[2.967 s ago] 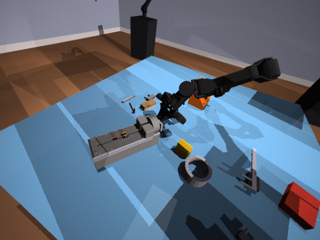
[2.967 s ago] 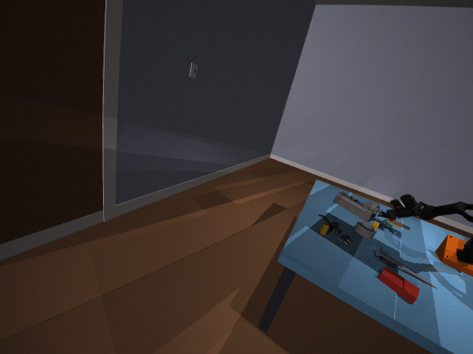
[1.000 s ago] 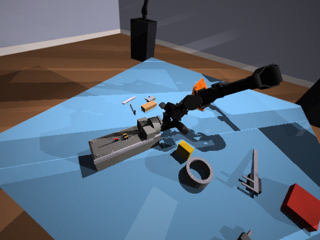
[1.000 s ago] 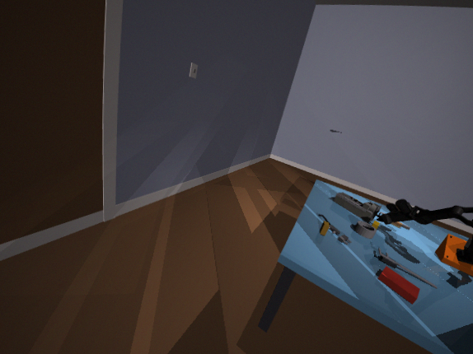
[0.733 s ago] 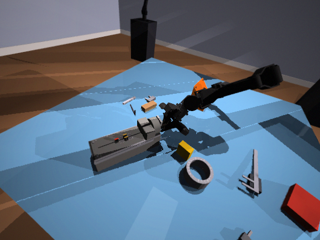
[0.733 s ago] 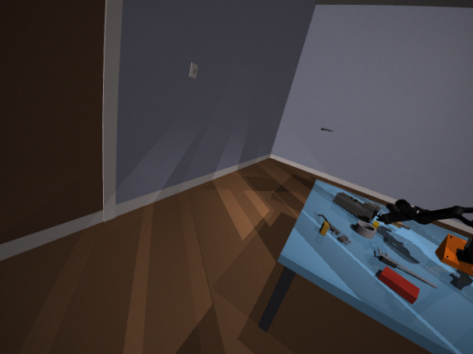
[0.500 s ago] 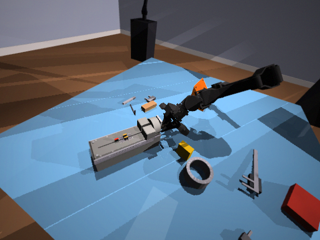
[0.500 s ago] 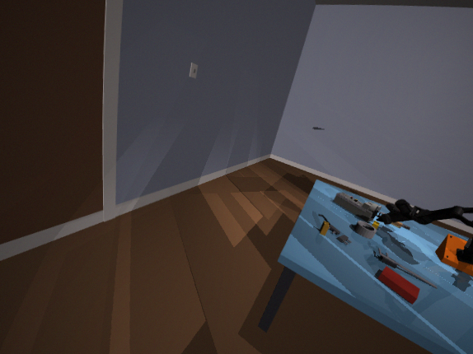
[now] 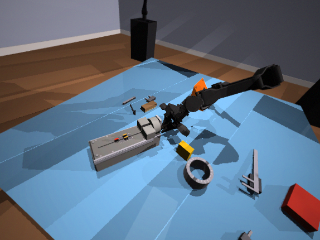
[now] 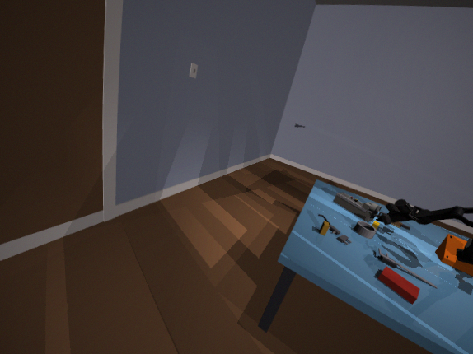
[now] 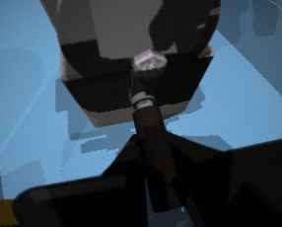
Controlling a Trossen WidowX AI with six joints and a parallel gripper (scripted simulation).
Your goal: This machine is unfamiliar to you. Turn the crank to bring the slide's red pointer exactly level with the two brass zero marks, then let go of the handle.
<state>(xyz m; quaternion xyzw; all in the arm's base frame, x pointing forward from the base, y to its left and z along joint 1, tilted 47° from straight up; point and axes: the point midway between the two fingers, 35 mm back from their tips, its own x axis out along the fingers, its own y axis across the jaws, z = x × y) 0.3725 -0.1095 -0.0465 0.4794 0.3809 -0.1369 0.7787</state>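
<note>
Right now the dark crank handle is 30 mm above my gripper tip, 10 mm to the left of it and 10 mm behind it. The rest, counted from my gripper tip: yellow block (130 mm to the left, 40 mm ahead); red pointer (160 mm ahead, 110 mm to the right, 50 mm above); brown block (150 mm behind, 140 mm to the right, 20 mm below).
</note>
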